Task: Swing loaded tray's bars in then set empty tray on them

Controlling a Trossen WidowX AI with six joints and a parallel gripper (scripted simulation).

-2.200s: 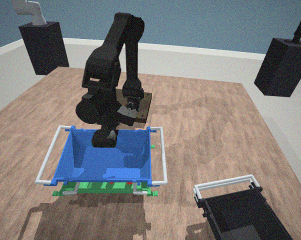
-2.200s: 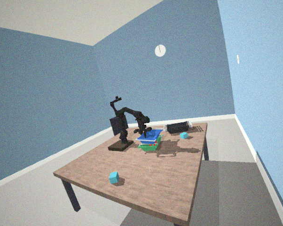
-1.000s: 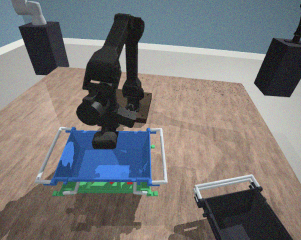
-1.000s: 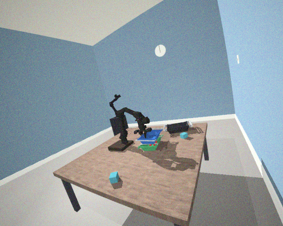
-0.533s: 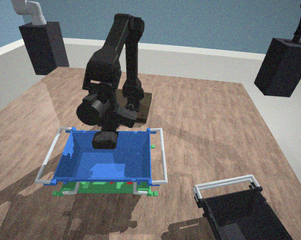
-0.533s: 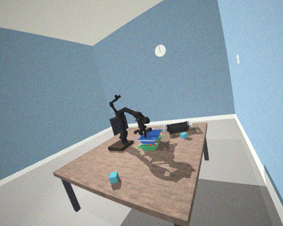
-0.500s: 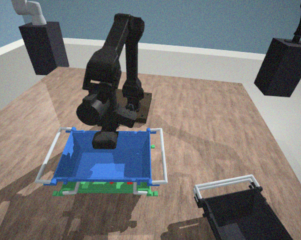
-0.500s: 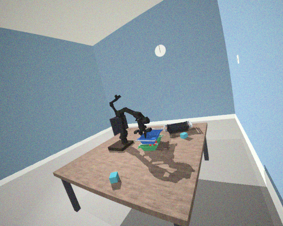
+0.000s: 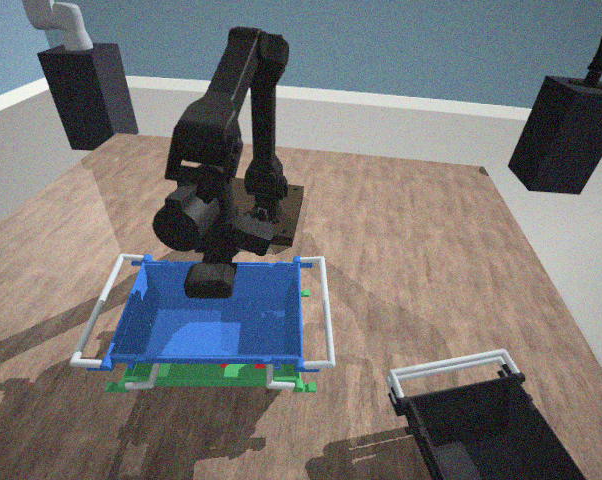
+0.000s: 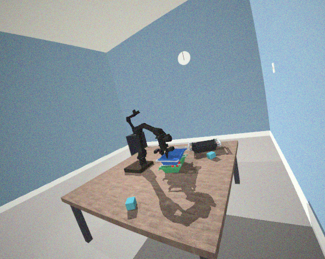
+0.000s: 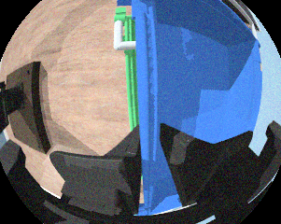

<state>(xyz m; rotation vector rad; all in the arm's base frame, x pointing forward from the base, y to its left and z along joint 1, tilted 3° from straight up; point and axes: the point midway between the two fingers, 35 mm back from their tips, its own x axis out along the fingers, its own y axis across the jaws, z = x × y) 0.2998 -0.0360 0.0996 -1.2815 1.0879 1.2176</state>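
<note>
The blue tray lies 70 mm ahead of my gripper tip, 30 mm above it and 10 mm to the left of it.
</note>
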